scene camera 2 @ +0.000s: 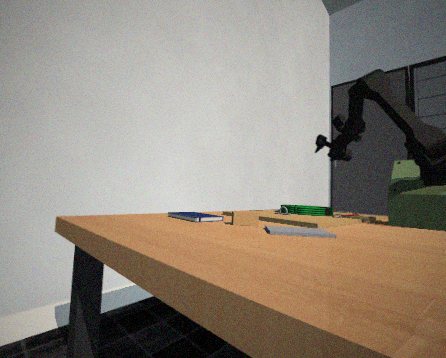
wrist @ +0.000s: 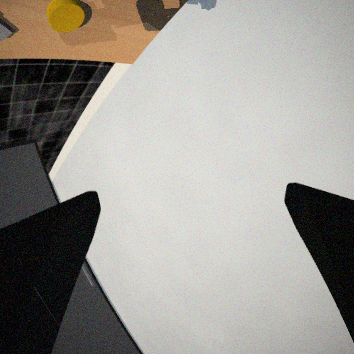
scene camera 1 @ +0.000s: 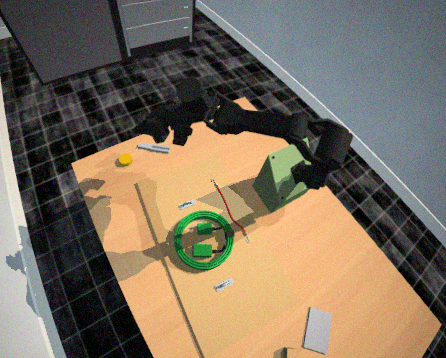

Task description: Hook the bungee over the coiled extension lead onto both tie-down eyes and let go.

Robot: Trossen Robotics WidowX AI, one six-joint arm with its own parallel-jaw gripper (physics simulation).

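Seen in the pictures: gripper, fingertip midpoint: (scene camera 2: 322, 156) (wrist: 193, 196) (scene camera 1: 139, 124); arm's base, origin of the base link: (scene camera 2: 437, 178) (scene camera 1: 299, 171).
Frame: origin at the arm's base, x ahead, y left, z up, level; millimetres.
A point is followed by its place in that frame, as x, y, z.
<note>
The red bungee (scene camera 1: 228, 206) (scene camera 2: 348, 215) @(245, -63, -132) lies slightly bent on the board, right of the coil in scene camera 1, with a small hook at each end. The green coiled extension lead (scene camera 1: 202, 215) @(348, -75, -106) (scene camera 2: 306, 210) @(350, 86, -118) lies flat, its plug and socket inside the ring. One tie-down eye (scene camera 1: 187, 204) @(366, -146, -131) is above the coil in scene camera 1, the other tie-down eye (scene camera 1: 223, 285) @(415, 150, -110) (scene camera 2: 284, 210) below it. The bungee is on neither eye. My gripper (scene camera 1: 171, 139) (scene camera 2: 330, 151) (wrist: 193, 196) @(416, -316, 149) is open and empty, raised high above the table, away from the bungee.
The thin board (scene camera 1: 250, 300) @(367, 236, -134) lies on the table (scene camera 1: 370, 280) @(-41, 460, -146). A yellow disc (scene camera 1: 125, 159) @(480, -434, -127) (wrist: 65, 16) @(476, -436, -127) and a grey tool (scene camera 1: 153, 148) @(360, -434, -135) are near the far edge. A green block (scene camera 1: 280, 172) @(79, -29, 21) stands beside the arm's base. A grey slab (scene camera 1: 318, 330) @(241, 441, -140) (scene camera 2: 300, 231) @(227, 458, -140) and a blue book (scene camera 2: 195, 216) @(478, 500, -134) lie elsewhere.
</note>
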